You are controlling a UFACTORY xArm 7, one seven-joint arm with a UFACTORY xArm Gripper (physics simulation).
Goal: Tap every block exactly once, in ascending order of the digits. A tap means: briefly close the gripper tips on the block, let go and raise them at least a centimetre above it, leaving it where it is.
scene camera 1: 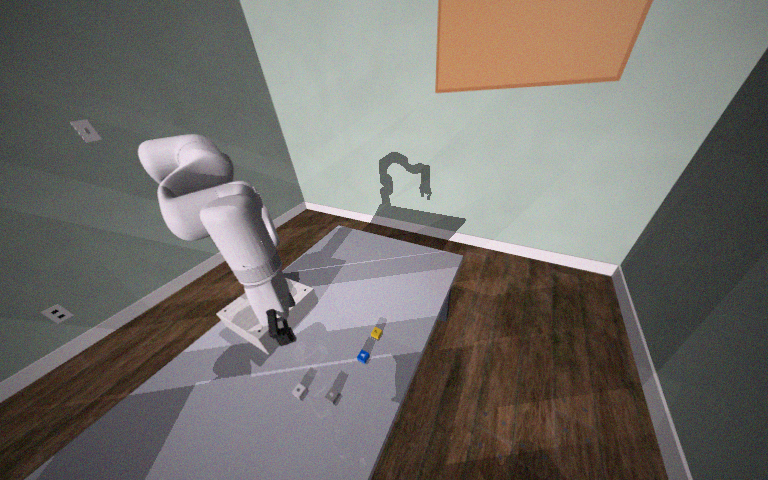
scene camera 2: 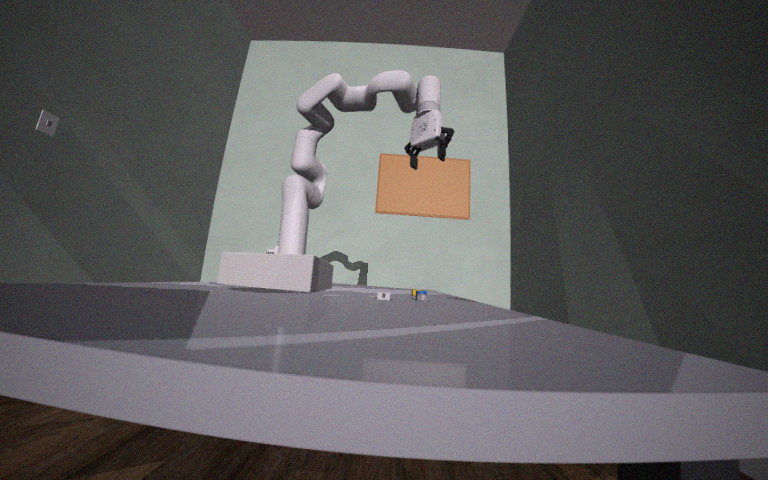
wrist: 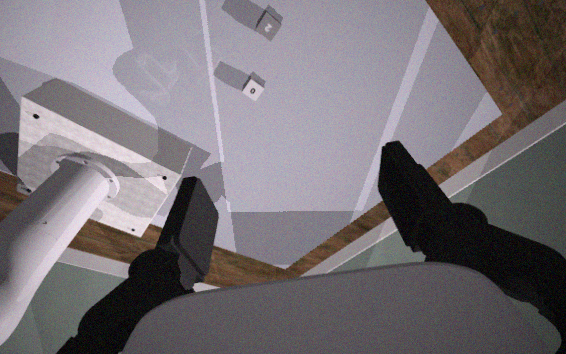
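A white block [scene camera 1: 299, 390] [scene camera 2: 383, 296] [wrist: 253, 90] with the digit 0 lies on the table. A grey block [scene camera 1: 333, 397] [scene camera 2: 420, 297] [wrist: 268, 27] with the digit 2 lies beside it, apart from it. A blue block [scene camera 1: 363, 356] and a yellow block [scene camera 1: 376, 333] lie farther along the table; their digits are too small to read. In the scene camera 2 view the blue and yellow blocks are partly hidden and overlap the grey one. My gripper [scene camera 2: 428, 163] [wrist: 292, 180] is open and empty, high above the table and apart from all blocks.
The arm's white base box [scene camera 1: 243, 331] [scene camera 2: 266, 271] [wrist: 145, 222] stands on the grey table [scene camera 1: 271, 435] [scene camera 2: 283, 413]. The table's long edge drops to a wooden floor [scene camera 1: 509, 339]. An orange board [scene camera 1: 538, 45] [scene camera 2: 424, 189] hangs on the wall.
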